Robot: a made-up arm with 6 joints. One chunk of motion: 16 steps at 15 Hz.
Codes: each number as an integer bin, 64 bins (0 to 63) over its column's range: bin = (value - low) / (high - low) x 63, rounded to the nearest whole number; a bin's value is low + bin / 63 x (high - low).
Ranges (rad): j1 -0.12..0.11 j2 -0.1..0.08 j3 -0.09..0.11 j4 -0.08..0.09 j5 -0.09..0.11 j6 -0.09..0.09
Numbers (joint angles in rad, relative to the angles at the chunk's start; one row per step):
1: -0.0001 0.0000 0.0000 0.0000 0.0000 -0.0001
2: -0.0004 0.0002 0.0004 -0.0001 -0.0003 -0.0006
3: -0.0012 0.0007 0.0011 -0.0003 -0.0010 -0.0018
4: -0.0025 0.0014 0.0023 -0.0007 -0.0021 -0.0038
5: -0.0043 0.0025 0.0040 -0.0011 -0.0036 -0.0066
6: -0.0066 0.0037 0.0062 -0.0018 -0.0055 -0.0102
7: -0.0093 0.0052 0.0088 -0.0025 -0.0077 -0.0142
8: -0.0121 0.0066 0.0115 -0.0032 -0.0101 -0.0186
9: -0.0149 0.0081 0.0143 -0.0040 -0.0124 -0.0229
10: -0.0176 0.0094 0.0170 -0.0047 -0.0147 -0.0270
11: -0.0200 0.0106 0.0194 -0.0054 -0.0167 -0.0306
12: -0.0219 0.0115 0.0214 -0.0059 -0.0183 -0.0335
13: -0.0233 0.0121 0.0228 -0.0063 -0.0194 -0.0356
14: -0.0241 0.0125 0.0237 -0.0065 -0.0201 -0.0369
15: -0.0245 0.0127 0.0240 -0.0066 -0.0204 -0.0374
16: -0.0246 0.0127 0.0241 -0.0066 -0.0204 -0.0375
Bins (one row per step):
1: 33 35 28 30 28 31
2: 33 35 28 30 28 31
3: 33 35 29 30 28 31
4: 32 35 29 29 28 30
5: 32 36 30 29 27 29
6: 31 36 30 29 27 28
7: 30 37 31 29 26 27
8: 30 37 32 28 25 25
9: 29 38 33 28 24 23
10: 28 38 34 28 24 22
11: 27 39 34 28 23 21
12: 27 39 35 27 23 20
13: 26 39 36 27 22 19
14: 26 39 36 27 22 19
15: 26 39 36 27 22 18
16: 26 39 36 27 22 18

